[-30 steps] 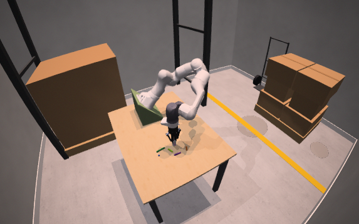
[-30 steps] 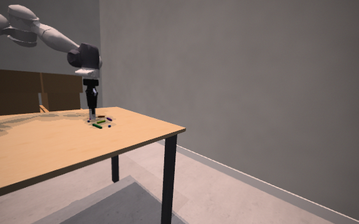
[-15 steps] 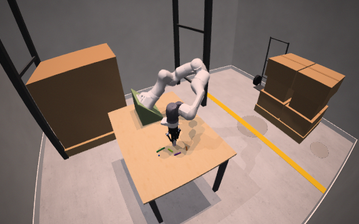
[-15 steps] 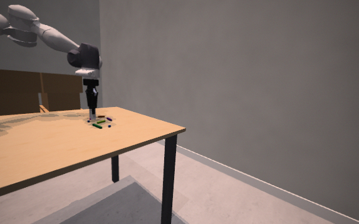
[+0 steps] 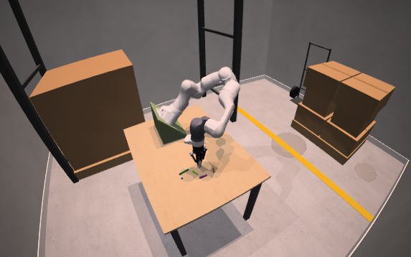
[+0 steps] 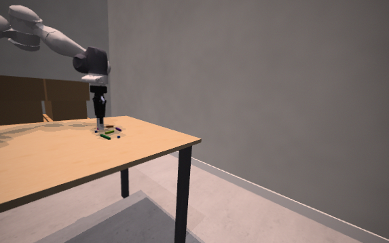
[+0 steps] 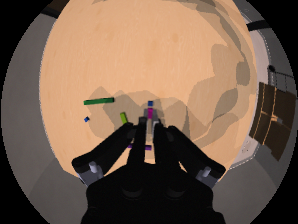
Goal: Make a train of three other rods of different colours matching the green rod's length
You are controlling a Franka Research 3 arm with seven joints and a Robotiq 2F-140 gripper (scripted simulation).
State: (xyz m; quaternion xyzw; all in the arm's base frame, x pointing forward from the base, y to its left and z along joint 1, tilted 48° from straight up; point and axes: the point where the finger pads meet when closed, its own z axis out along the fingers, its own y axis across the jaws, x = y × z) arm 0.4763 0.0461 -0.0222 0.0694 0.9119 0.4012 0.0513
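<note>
My gripper is now 1 cm past the magenta rod and 3 cm above it. Round my hand: orange rod: 8 cm ahead, 7 cm to the left, 4 cm below; lime rod: 2 cm ahead, 5 cm to the right, 4 cm below; purple rod: 9 cm ahead, 2 cm to the right, 4 cm below.
</note>
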